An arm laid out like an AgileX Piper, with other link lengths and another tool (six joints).
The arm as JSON. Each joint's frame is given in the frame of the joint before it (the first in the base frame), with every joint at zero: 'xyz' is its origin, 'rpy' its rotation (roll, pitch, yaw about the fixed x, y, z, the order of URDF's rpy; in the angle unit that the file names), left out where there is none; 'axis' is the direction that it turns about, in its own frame. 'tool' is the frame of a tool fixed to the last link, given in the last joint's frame.
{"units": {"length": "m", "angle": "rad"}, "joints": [
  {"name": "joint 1", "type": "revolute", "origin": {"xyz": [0.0, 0.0, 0.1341]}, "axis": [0.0, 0.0, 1.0]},
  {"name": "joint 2", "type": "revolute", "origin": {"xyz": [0.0, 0.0, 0.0]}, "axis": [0.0, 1.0, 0.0]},
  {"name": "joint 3", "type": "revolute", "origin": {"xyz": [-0.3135, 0.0, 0.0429]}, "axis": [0.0, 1.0, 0.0]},
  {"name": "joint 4", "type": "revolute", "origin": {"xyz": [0.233, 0.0, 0.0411]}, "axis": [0.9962, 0.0, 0.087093]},
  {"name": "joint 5", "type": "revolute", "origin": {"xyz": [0.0, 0.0, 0.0]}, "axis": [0.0, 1.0, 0.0]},
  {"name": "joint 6", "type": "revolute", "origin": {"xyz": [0.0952, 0.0, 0.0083]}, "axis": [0.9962, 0.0, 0.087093]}
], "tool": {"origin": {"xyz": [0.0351, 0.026, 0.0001], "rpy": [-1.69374, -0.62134, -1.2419]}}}
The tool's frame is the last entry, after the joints.
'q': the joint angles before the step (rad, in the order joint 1, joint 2, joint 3, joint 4, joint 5, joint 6). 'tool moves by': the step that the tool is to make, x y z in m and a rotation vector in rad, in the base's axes. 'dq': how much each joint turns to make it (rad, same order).
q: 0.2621, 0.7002, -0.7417, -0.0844, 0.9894, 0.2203
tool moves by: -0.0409, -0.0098, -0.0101, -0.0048, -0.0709, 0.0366
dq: -0.0012, -0.1871, 0.0650, 0.0129, 0.0514, -0.0537
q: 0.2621, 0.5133, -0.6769, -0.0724, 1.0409, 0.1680
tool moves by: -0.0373, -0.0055, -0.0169, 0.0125, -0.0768, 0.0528
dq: 0.0004, -0.1914, 0.0663, 0.0391, 0.0449, -0.0626
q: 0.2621, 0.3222, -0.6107, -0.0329, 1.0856, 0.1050
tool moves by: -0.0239, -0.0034, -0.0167, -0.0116, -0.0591, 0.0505
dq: -0.0003, -0.1388, 0.0464, 0.0258, 0.0371, -0.0649
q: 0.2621, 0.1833, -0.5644, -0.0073, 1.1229, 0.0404
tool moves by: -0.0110, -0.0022, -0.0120, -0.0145, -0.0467, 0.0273
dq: 0.0003, -0.0839, 0.0338, 0.0070, 0.0086, -0.0400
